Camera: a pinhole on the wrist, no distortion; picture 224 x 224 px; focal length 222.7 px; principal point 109.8 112.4 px. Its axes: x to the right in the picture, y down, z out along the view. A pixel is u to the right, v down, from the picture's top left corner.
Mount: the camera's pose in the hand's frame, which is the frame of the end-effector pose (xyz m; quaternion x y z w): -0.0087 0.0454 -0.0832 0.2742 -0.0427 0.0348 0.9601
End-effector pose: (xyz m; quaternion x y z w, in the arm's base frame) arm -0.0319 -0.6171 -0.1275 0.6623 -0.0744 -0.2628 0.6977
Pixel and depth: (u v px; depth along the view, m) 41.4 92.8 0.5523
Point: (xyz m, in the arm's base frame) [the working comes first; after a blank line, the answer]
In the camera's frame: -0.1696 -0.0486 0.5523

-0.4421 -0.8181 -0.3234
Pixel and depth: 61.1 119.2 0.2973
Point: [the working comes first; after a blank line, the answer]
In the camera's frame: -0.0650 0.0091 0.2973

-0.2149 -0.7196 -0.1894
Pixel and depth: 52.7 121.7 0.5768
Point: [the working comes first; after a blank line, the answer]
In the camera's frame: -0.1479 0.0241 0.5768

-0.4449 -0.8792 -0.2721
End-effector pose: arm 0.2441 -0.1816 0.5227 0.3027 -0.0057 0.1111 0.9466
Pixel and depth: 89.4 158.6 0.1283
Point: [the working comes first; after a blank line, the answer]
In the camera's frame: -0.0118 0.0266 0.1283

0.2163 -0.2102 0.5511
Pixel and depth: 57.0 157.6 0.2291
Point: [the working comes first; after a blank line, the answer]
In the camera's frame: -0.0543 0.0465 0.2291

0.1804 -0.3036 0.5999
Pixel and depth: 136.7 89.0 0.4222
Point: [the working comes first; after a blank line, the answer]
In the camera's frame: 0.0510 -0.0444 0.4222

0.3231 -0.4937 0.6111
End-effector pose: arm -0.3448 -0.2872 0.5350 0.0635 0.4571 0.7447 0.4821
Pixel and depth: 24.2 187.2 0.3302
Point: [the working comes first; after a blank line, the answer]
In the camera's frame: -0.1269 0.1109 0.3302

-0.1012 -0.2614 0.7005
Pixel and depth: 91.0 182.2 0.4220
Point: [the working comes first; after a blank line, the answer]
In the camera's frame: -0.0356 0.1323 0.4220

-0.0750 -0.1331 0.7083
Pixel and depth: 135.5 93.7 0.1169
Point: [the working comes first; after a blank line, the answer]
In the camera's frame: 0.0135 -0.0098 0.1169

-0.3215 -0.2783 0.5245
